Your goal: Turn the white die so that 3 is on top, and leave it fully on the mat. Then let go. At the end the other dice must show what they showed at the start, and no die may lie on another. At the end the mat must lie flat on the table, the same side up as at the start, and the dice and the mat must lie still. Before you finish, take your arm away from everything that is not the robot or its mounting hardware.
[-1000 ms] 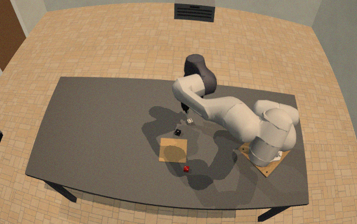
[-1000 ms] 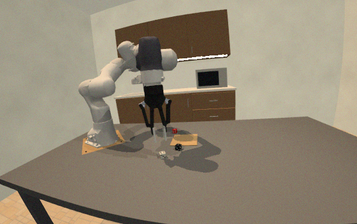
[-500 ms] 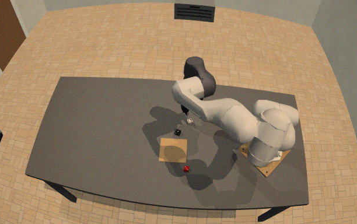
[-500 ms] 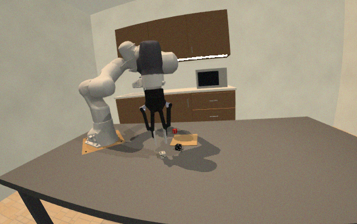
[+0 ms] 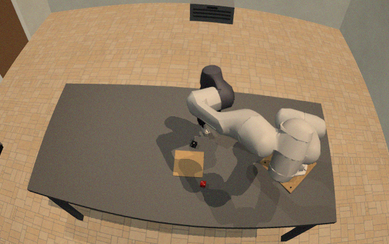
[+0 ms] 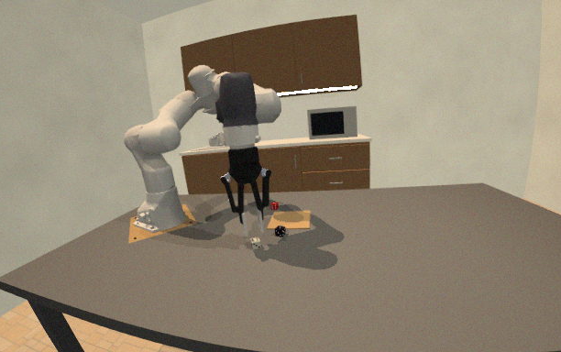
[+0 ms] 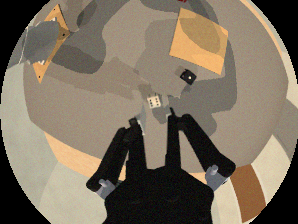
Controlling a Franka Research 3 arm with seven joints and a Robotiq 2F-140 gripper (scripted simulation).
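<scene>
My hand is 7 cm above the white die. The rest, counted from my hand: red die 3 cm behind, 28 cm to the left, 7 cm below; then black die 5 cm ahead, 8 cm to the left, 7 cm below; then tan mat 6 cm ahead, 18 cm to the left, 8 cm below.
</scene>
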